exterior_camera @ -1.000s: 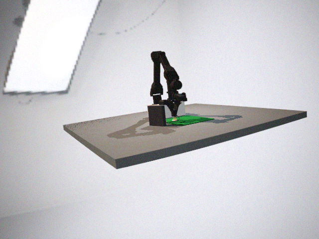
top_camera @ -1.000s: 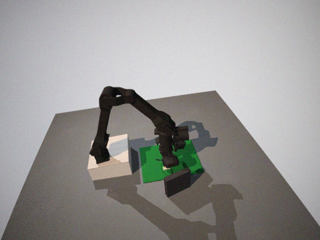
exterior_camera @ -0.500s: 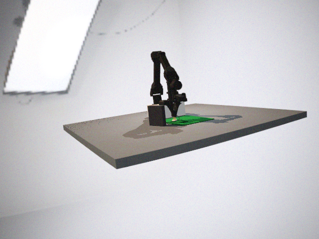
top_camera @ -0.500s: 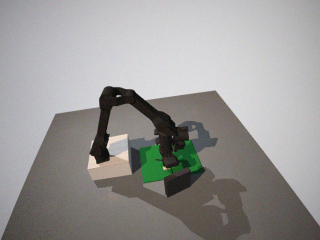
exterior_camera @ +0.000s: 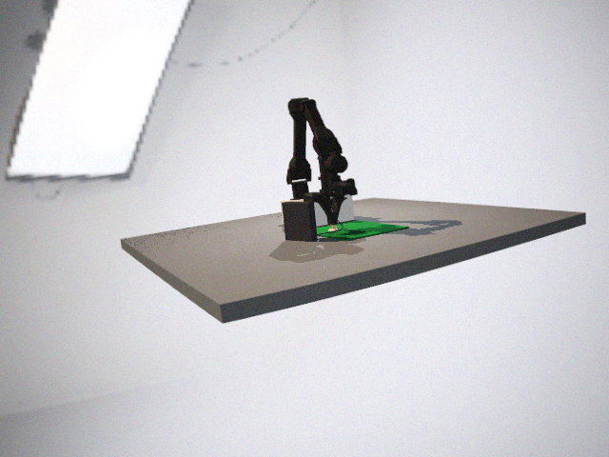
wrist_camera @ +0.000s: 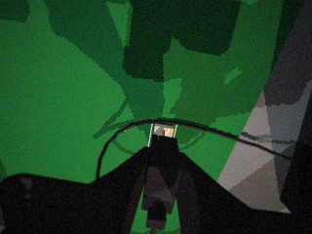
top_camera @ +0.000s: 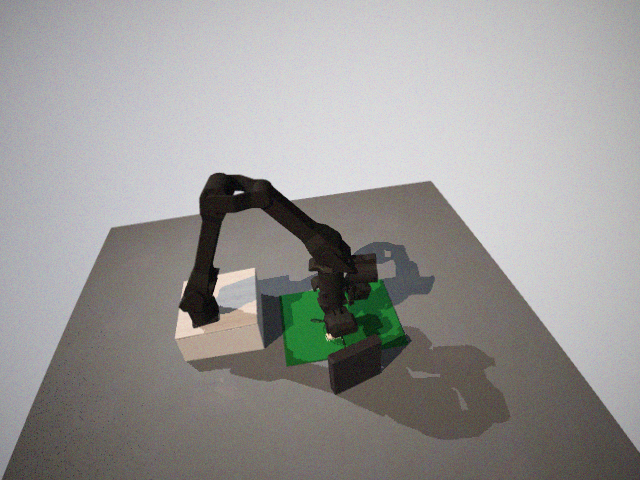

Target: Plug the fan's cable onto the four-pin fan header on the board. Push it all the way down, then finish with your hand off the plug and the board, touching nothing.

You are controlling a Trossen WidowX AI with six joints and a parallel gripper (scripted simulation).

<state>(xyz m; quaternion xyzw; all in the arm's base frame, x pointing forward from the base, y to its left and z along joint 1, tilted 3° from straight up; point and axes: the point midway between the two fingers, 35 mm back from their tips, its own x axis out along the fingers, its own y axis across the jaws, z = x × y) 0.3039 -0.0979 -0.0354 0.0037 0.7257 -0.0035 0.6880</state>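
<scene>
Now: gripper tip 10 mm past the four-pin fan header and 40 mm above it. The rest, counted from my gripper tip: dark fan 130 mm to the right, 20 mm above; then green board 30 mm ahead, 50 mm to the left, 50 mm below; then black plug 10 mm behind, 10 mm above.
</scene>
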